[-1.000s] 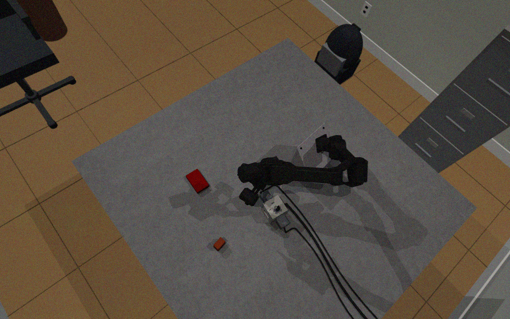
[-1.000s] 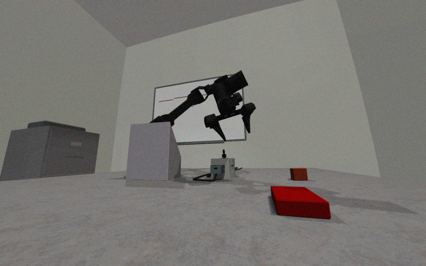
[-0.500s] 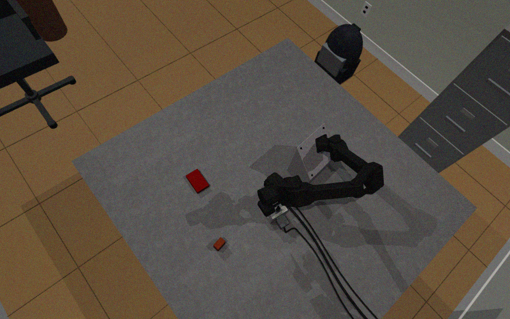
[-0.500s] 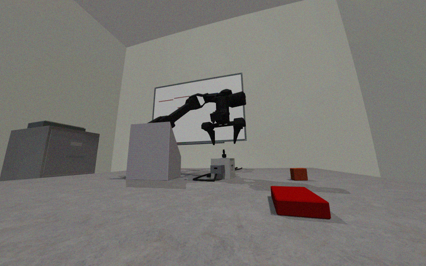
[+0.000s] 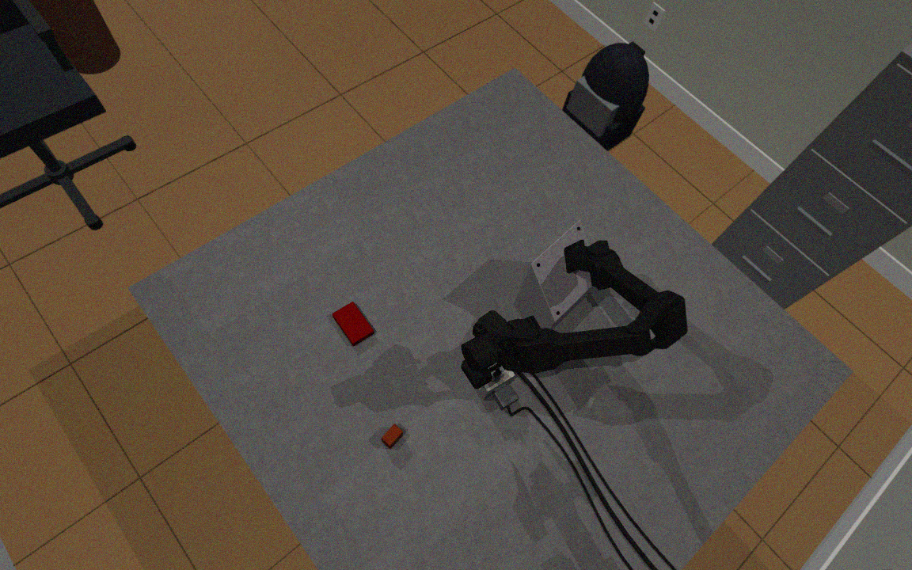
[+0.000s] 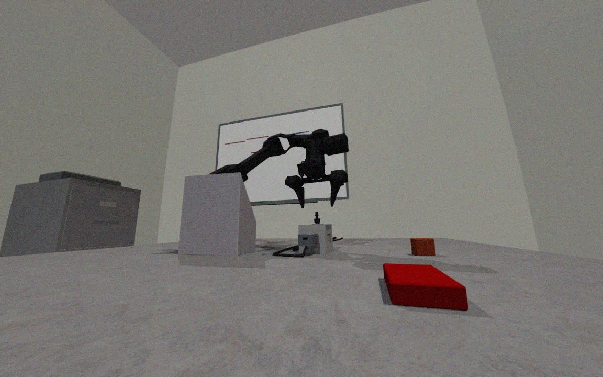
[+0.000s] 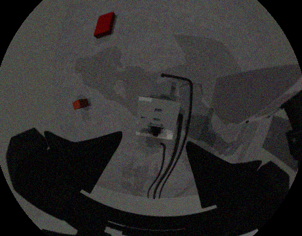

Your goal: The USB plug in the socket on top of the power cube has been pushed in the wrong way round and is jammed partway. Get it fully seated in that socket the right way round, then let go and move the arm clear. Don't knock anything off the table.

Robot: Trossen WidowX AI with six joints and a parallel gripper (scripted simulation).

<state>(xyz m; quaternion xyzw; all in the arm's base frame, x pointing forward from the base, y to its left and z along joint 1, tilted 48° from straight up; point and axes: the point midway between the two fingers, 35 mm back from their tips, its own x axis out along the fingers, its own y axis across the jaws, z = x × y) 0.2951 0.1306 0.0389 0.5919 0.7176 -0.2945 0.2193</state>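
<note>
The USB plug lies 30 mm below my gripper tip. The rest, counted from my gripper tip: orange block: 260 mm ahead, 110 mm below, 20 mm to the right; flat red block: 300 mm to the right, 200 mm ahead, 120 mm below.
</note>
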